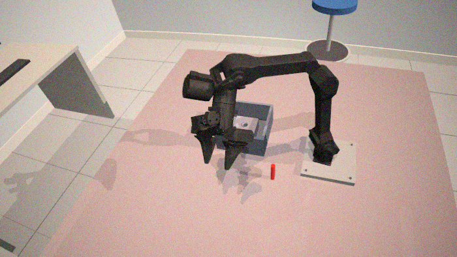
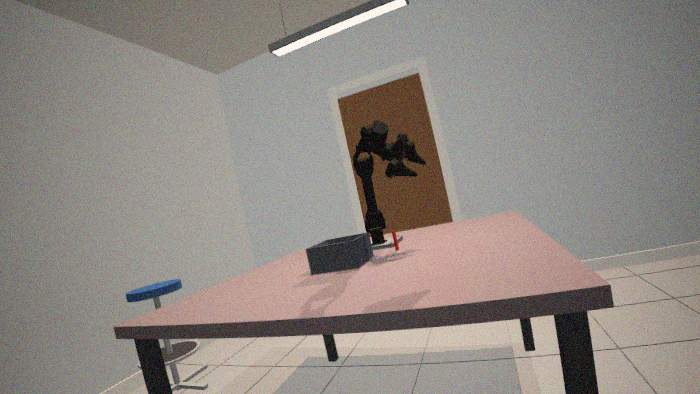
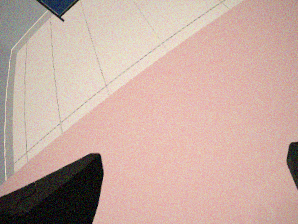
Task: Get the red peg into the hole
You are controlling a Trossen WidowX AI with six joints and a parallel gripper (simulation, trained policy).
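Right now the red peg is 250 mm below my gripper tip, 190 mm to the right of it and 90 mm behind it. Round my gripper tip: blue-grey box (350 mm to the right, 260 mm below, 80 mm ahead); pale plate (350 mm to the right, 240 mm below, 80 mm ahead).
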